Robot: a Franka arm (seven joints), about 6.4 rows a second.
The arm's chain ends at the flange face. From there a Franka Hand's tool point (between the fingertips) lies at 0.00 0.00 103.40 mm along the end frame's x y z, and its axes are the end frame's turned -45 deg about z.
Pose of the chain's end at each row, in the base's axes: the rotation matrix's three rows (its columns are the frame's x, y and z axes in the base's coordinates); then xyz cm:
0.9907 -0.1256 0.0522; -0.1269 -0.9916 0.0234; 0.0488 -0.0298 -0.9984; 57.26 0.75 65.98
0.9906 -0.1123 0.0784; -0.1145 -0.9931 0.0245; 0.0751 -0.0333 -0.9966; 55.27 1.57 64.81
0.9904 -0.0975 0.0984; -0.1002 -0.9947 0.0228; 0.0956 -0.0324 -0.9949; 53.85 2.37 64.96
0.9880 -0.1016 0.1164; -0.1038 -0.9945 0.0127; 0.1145 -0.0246 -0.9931; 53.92 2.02 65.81
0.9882 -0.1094 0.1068; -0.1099 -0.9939 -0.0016; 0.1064 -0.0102 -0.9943; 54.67 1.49 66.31
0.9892 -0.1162 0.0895; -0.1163 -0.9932 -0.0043; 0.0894 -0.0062 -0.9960; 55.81 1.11 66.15
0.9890 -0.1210 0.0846; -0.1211 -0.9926 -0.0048; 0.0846 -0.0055 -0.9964; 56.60 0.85 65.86
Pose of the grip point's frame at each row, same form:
0.7893 0.6117 0.0522; 0.6114 -0.7909 0.0234; 0.0556 0.0134 -0.9984; 57.80 0.99 55.66
0.7799 0.6211 0.0784; 0.6213 -0.7832 0.0245; 0.0767 0.0296 -0.9966; 56.08 1.82 54.51
0.7693 0.6314 0.0984; 0.6325 -0.7742 0.0228; 0.0905 0.0447 -0.9949; 54.87 2.61 54.67
0.7705 0.6268 0.1164; 0.6298 -0.7766 0.0127; 0.0984 0.0636 -0.9931; 55.12 2.15 55.54
0.7761 0.6214 0.1068; 0.6251 -0.7805 -0.0016; 0.0824 0.0680 -0.9943; 55.77 1.47 56.03
0.7816 0.6173 0.0895; 0.6201 -0.7845 -0.0043; 0.0676 0.0588 -0.9960; 56.74 1.07 55.85
0.7849 0.6138 0.0846; 0.6162 -0.7875 -0.0048; 0.0637 0.0559 -0.9964; 57.47 0.80 55.56

